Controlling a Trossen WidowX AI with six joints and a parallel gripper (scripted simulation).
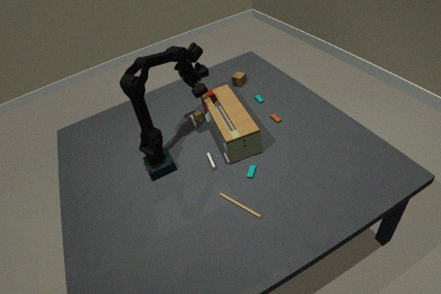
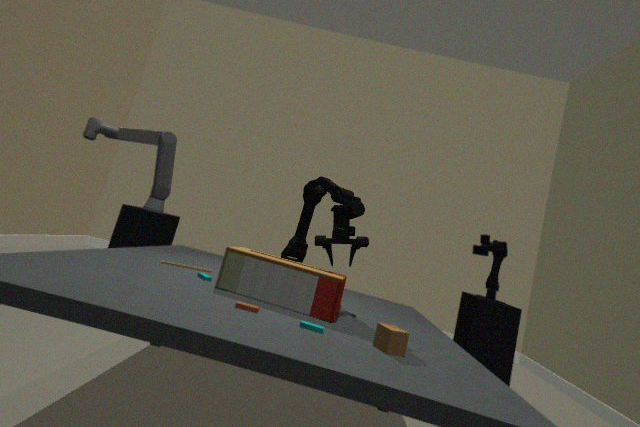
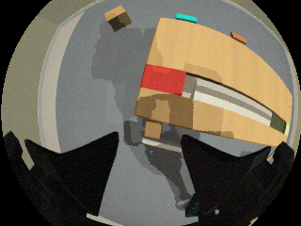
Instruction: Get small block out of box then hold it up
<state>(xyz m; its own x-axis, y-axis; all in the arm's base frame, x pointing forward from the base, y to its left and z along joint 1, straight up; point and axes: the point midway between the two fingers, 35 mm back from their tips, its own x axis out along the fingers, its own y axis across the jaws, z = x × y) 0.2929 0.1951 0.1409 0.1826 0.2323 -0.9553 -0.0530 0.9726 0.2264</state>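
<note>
Right now the tan block is 14 cm below my gripper tip, 3 cm behind it and 1 cm to the left of it. Also, from my gripper tip: larger tan cube 29 cm ahead, 16 cm to the left, 13 cm below; then box 17 cm to the right, 9 cm below, 3 cm ahead; then wooden stick 55 cm to the right, 15 cm below, 9 cm behind.
</note>
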